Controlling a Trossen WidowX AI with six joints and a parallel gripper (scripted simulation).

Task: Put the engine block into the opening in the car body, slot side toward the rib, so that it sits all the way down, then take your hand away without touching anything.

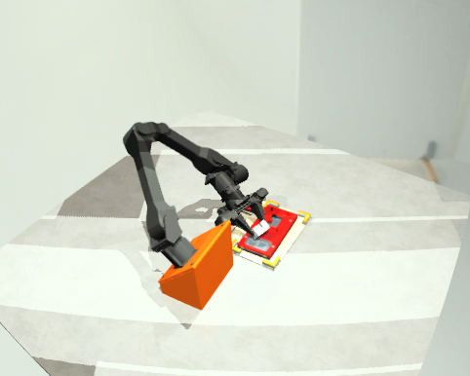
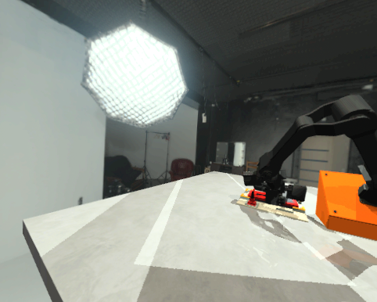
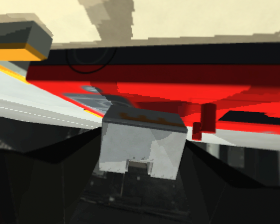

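Now: gripper tip 1 cm below the engine block.
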